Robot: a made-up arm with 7 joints. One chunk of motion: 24 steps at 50 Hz.
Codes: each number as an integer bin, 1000 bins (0 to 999) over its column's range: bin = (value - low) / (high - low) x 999, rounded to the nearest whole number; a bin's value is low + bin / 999 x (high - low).
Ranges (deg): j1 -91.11..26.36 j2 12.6..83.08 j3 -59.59..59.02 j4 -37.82..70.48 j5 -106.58..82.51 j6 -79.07..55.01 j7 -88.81..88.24
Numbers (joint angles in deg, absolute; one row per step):
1: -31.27 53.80 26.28 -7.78 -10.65 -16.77 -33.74
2: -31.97 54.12 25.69 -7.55 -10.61 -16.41 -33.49
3: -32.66 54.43 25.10 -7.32 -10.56 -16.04 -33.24
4: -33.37 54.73 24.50 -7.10 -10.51 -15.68 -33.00
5: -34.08 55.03 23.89 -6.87 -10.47 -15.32 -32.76
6: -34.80 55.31 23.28 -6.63 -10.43 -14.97 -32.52
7: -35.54 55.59 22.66 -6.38 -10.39 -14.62 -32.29
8: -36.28 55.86 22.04 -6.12 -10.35 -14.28 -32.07
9: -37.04 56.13 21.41 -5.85 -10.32 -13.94 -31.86
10: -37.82 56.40 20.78 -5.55 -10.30 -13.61 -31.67
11: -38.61 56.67 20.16 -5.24 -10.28 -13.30 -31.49
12: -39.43 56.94 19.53 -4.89 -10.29 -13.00 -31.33
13: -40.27 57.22 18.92 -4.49 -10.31 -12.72 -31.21
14: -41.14 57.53 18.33 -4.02 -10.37 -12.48 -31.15
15: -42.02 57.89 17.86 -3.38 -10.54 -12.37 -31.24
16: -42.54 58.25 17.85 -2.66 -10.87 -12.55 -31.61
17: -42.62 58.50 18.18 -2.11 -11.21 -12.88 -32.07
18: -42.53 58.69 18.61 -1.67 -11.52 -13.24 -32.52
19: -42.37 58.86 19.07 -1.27 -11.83 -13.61 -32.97
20: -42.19 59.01 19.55 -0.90 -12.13 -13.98 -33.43
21: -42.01 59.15 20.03 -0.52 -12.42 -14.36 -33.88
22: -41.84 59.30 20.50 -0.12 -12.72 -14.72 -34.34
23: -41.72 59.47 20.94 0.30 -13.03 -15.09 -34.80
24: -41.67 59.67 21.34 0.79 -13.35 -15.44 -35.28
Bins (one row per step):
1: 509 584 723 277 507 464 311
2: 503 589 718 279 507 467 312
3: 497 593 713 281 507 470 314
4: 491 597 708 283 508 472 315
5: 485 601 703 285 508 475 316
6: 479 605 698 288 508 478 318
7: 473 609 693 290 508 480 319
8: 466 613 688 292 508 483 320
9: 460 617 682 295 509 485 321
10: 453 621 677 298 509 488 322
11: 446 625 672 301 509 490 323
12: 440 628 666 304 509 492 324
13: 432 632 661 307 509 494 325
14: 425 637 656 312 508 496 325
15: 417 642 652 318 507 497 325
16: 413 647 652 324 506 496 323
17: 412 651 655 329 504 493 320
18: 413 653 659 333 502 490 318
19: 414 656 663 337 501 488 315
20: 416 658 667 341 499 485 312
21: 418 660 671 344 497 482 310
22: 419 662 675 348 496 479 307
23: 420 664 678 352 494 477 305
24: 420 667 682 356 493 474 302

